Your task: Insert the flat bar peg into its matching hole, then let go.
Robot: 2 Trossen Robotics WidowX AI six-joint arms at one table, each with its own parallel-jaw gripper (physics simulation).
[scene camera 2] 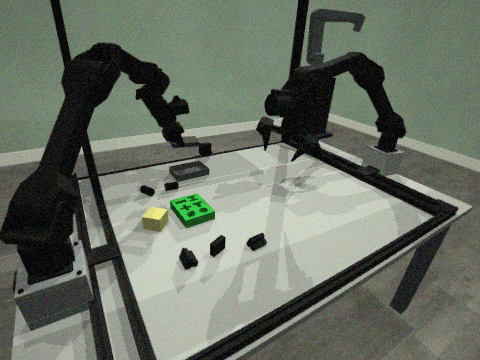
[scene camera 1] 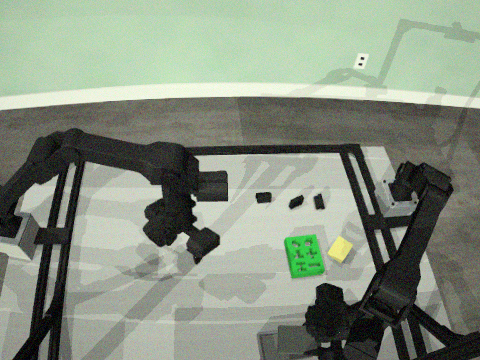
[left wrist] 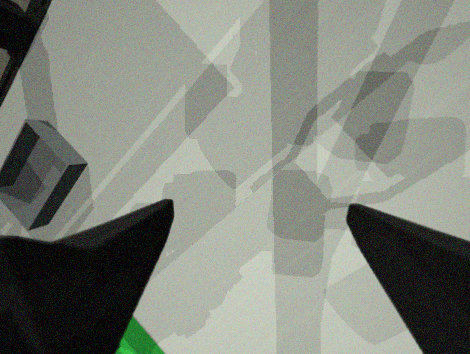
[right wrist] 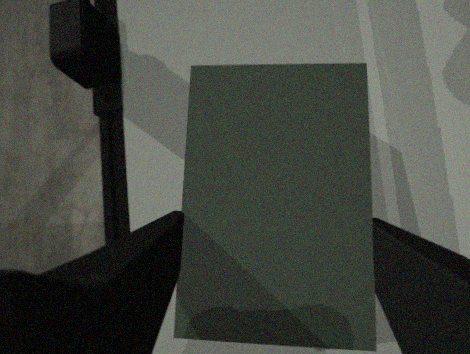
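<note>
The green hole board [scene camera 1: 304, 256] [scene camera 2: 192, 209] lies flat on the table, and its corner shows in the left wrist view [left wrist: 137, 342]. I cannot tell which is the flat bar. My left gripper [scene camera 1: 183, 250] [scene camera 2: 279, 153] [left wrist: 259, 209] is open and empty, high over bare table. My right gripper [right wrist: 273, 227] is shut on a flat grey lid [scene camera 1: 293, 337] [scene camera 2: 186, 143] [right wrist: 276, 168].
A yellow block [scene camera 1: 340, 248] [scene camera 2: 155, 218] sits beside the board. An open grey tray [scene camera 1: 261, 344] [scene camera 2: 188, 171] [left wrist: 68, 168] stands at the table's edge, near the held lid. A black frame [scene camera 1: 274, 149] borders the table.
</note>
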